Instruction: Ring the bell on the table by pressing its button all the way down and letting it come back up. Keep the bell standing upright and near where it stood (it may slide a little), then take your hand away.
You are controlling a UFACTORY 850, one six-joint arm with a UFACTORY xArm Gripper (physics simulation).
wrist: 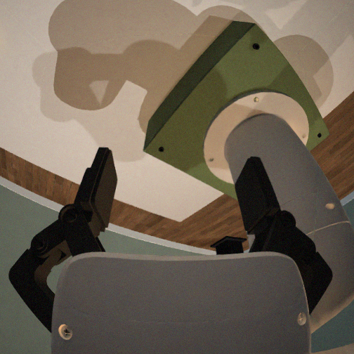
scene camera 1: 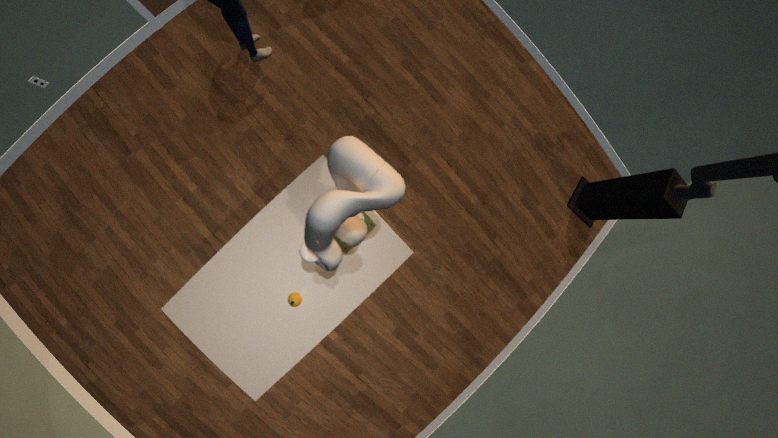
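Observation:
The bell (scene camera 1: 294, 299) is a small round orange-yellow thing with a dark spot near its lower edge. It stands on the white table (scene camera 1: 228, 326), in the lower middle of the scene view. It does not show in the wrist view. My gripper (wrist: 179, 166) is open and empty, with its two black fingers wide apart. In the scene view the gripper is mostly hidden under the arm's wrist, which is up and to the right of the bell and apart from it. The dark spot is too small to tell the button's state.
The arm's green base plate (scene camera 1: 369, 221) (wrist: 200, 110) is at the table's upper right part, below the folded white arm (scene camera 1: 359, 174). A person's legs (scene camera 1: 236, 24) show at the top left. A black pedestal (scene camera 1: 631, 196) stands on the wooden floor at the right.

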